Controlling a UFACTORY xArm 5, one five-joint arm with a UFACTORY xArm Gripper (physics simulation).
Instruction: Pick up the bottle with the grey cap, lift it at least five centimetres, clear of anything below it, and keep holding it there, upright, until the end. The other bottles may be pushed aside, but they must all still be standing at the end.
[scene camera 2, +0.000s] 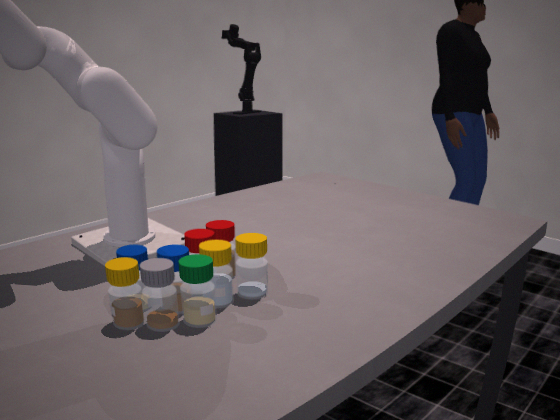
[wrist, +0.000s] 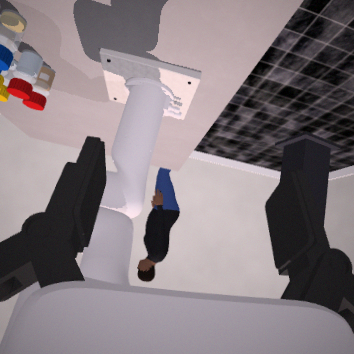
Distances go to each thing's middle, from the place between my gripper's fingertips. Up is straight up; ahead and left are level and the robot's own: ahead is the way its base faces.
Labels:
My hand is 35 cm short of the dark-yellow-capped bottle (scene camera 2: 125, 295), 36 cm to the right of it and 25 cm above it. From my hand the other things lie so: grey-capped bottle (scene camera 2: 160, 301): 38 cm ahead, 41 cm to the left, 25 cm below; then green-capped bottle (scene camera 2: 197, 290): 40 cm ahead, 47 cm to the left, 25 cm below.

